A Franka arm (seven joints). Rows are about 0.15 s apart.
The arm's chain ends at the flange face. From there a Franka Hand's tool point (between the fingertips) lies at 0.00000 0.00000 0.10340 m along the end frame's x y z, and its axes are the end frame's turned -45 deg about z.
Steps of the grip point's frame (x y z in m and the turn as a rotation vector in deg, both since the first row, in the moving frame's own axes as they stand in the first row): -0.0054, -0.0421, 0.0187, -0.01, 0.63, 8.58; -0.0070, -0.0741, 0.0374, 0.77, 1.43, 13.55; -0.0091, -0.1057, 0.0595, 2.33, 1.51, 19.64; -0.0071, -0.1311, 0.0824, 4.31, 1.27, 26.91; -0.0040, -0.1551, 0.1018, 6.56, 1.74, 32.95; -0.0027, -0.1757, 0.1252, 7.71, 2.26, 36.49; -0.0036, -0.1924, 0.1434, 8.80, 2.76, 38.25; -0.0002, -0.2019, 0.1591, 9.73, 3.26, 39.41
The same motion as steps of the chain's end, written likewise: -0.0345, -0.0252, 0.0187, 0.44, 0.45, 8.58; -0.0585, -0.0448, 0.0374, 1.56, 0.47, 13.55; -0.0810, -0.0633, 0.0596, 2.72, -0.58, 19.64; -0.0956, -0.0799, 0.0827, 3.95, -2.15, 26.91; -0.1097, -0.0951, 0.1025, 5.87, -3.41, 32.95; -0.1236, -0.1084, 0.1262, 7.05, -3.85, 36.49; -0.1362, -0.1174, 0.1447, 8.17, -4.27, 38.25; -0.1408, -0.1247, 0.1607, 9.19, -4.57, 39.41
